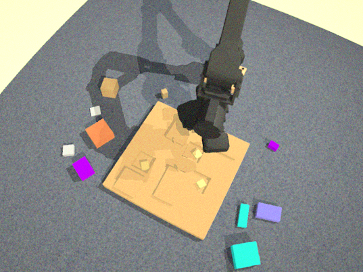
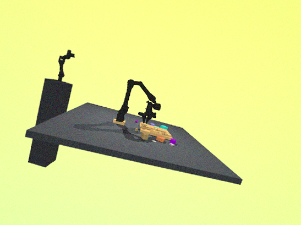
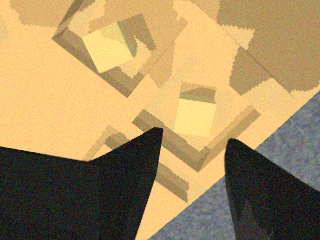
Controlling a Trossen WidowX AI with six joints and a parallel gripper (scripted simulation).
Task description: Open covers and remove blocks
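My gripper tip is now 250 mm to the right of the lilac block, 90 mm short of it and 40 mm above it. Also, from my gripper tip: magenta cube: 170 mm to the left, 90 mm behind, 40 mm below; cyan bar: 200 mm to the left, 130 mm ahead, 40 mm below; orange block: 260 mm to the right, 160 mm ahead, 30 mm below.
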